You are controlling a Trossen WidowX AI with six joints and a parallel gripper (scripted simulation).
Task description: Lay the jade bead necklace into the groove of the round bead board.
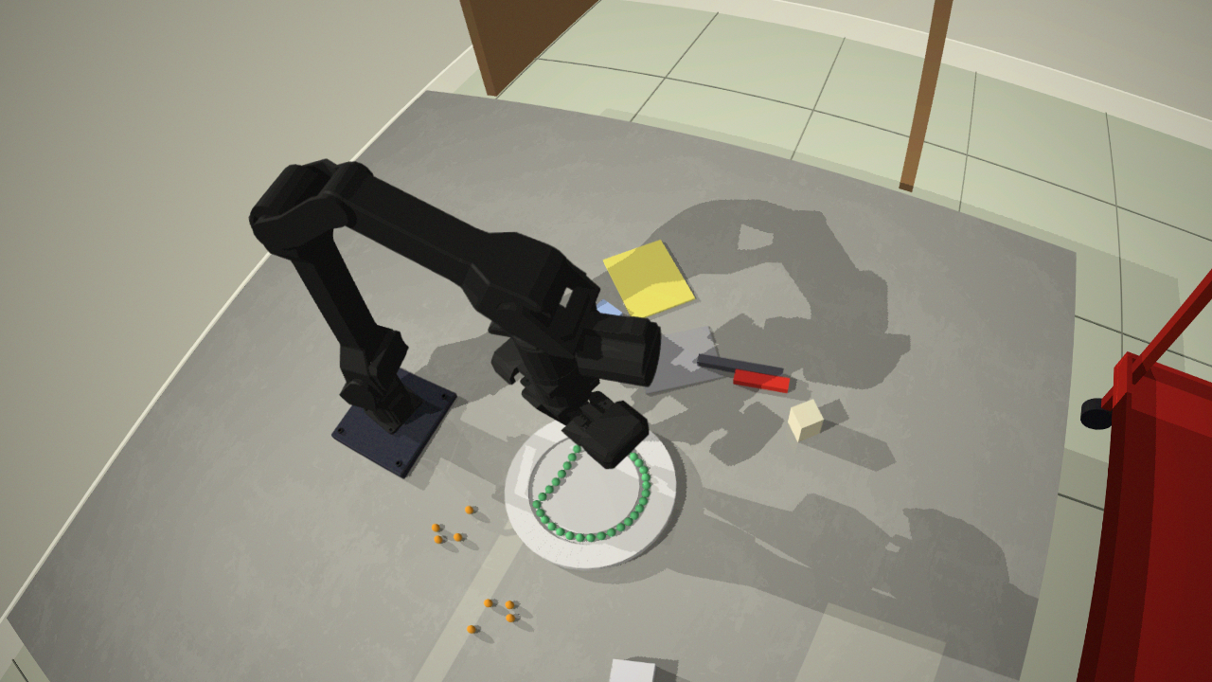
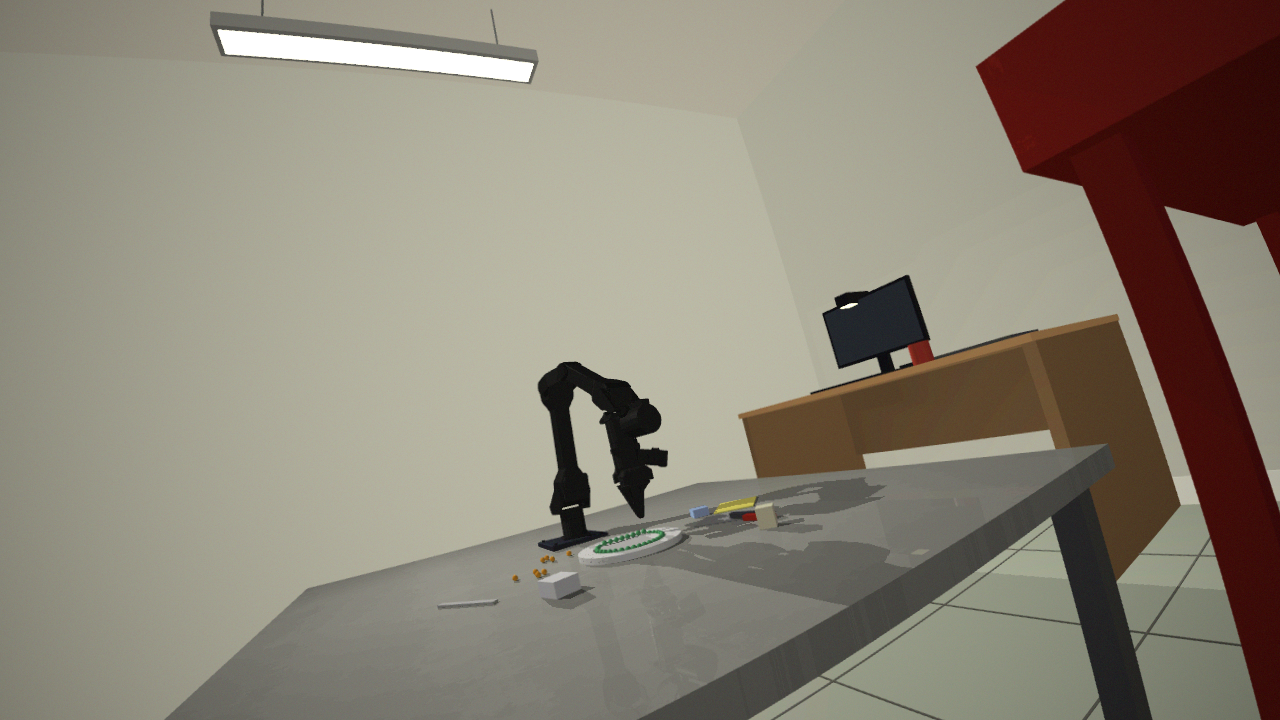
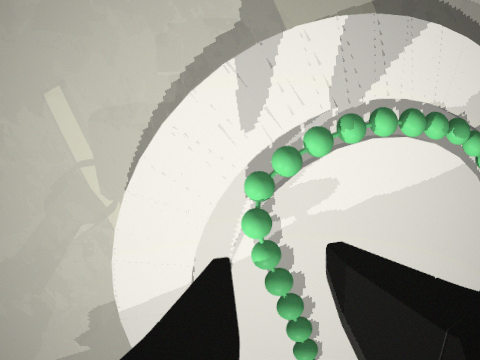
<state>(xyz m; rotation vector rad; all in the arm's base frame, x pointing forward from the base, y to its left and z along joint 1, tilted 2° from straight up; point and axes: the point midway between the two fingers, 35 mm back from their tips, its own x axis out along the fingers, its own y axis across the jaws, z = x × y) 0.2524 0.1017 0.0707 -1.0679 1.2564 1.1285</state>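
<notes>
Right now my gripper tip is 40 mm to the left of the inner disc, 40 mm short of it and 40 mm above it. From my gripper tip the other things lie so: blue cube (160 mm to the left, 90 mm behind, 40 mm below); then grey sheet (160 mm to the left, 50 mm below, 20 mm ahead); then bead board (40 mm to the right, 40 mm below, 40 mm ahead).
</notes>
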